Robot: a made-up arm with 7 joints.
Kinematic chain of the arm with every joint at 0, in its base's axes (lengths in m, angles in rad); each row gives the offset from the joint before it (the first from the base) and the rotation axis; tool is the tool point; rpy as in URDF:
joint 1: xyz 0 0 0.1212 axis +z
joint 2: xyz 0 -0.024 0.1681 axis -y
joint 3: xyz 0 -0.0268 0.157 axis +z
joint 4: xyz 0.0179 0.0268 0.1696 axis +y
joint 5: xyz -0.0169 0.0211 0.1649 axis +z
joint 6: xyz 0 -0.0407 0.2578 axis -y
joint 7: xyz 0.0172 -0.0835 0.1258 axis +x
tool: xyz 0 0 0 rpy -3.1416 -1.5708 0
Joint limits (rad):
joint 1: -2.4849..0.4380
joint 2: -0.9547..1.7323
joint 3: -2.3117..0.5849
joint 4: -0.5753..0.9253
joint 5: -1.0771..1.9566
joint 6: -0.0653..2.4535
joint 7: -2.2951..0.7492
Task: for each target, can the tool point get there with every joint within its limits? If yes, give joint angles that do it. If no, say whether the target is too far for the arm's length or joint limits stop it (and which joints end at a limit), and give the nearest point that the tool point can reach.
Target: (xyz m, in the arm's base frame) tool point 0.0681 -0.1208 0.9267
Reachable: yes | joints -0.4809 -0.6532 0.0142 -0.4600 -0.4146 2.1937 -1.3167
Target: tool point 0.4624 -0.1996 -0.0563
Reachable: no: joint limits stop it (at a limit: joint 2, joint 4, joint 5) | nearest point 0.5617 -0.2424 0.2045 | short by 0.282 m
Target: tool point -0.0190 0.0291 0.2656
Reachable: no: joint limits stop it (at a limit: joint 2, joint 3, joint 4, joint 5, joint 6) | nearest point -0.2689 0.4118 0.5187 | short by 0.522 m
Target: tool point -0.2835 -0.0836 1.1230
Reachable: yes | joints -0.0924 0.3357 -0.9484 -0.0970 1.2785 0.4173 -1.3711
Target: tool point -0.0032 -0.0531 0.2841
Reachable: no: joint limits stop it (at a limit: joint 2, joint 3, joint 4, joint 5, joint 6) | nearest point -0.0326 -0.5417 0.2876 | short by 0.489 m
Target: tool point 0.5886 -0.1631 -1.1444
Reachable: no: too far | nearest point 0.5262 0.2793 -0.1906 | short by 1.053 m
